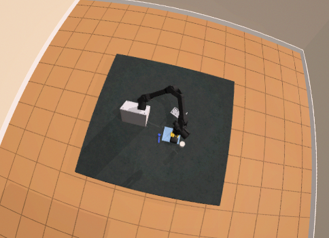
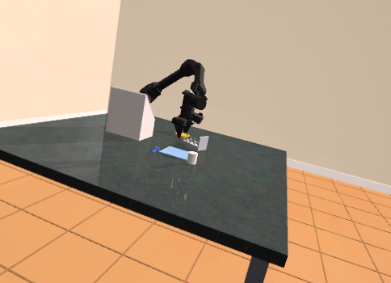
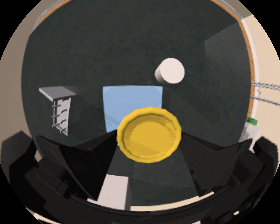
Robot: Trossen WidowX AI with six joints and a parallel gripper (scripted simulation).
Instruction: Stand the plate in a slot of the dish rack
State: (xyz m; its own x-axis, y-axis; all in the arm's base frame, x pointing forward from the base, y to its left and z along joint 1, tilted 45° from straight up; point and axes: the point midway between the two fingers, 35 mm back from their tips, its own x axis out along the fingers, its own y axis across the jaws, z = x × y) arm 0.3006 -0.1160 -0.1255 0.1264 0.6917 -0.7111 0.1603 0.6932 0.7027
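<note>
Now: gripper tip 3 cm short of the dish rack, 24 cm to the right of it and 8 cm above it. The rest, counted from my gripper tip: plate (1 cm above); then white cup (8 cm ahead, 5 cm to the right, 8 cm below); then blue spoon (12 cm behind, 10 cm below).
</note>
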